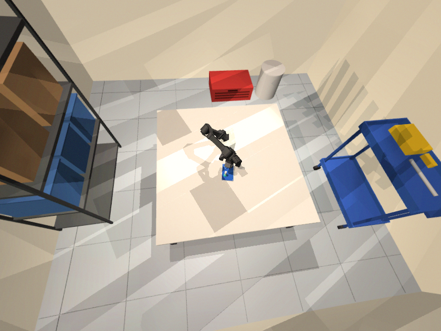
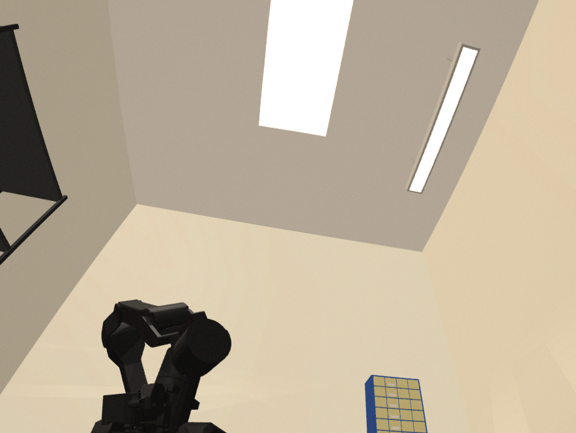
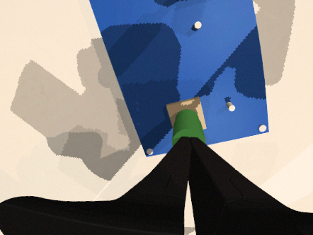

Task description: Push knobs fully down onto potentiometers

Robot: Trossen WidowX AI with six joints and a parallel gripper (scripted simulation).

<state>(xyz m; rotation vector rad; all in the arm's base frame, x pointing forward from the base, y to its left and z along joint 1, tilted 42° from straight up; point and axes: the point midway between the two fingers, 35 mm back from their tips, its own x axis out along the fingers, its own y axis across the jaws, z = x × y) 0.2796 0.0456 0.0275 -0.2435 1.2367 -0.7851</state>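
The green knob is 20 mm below my gripper tip. Round my gripper tip: potentiometer with knob: 80 mm ahead, 40 mm to the right.
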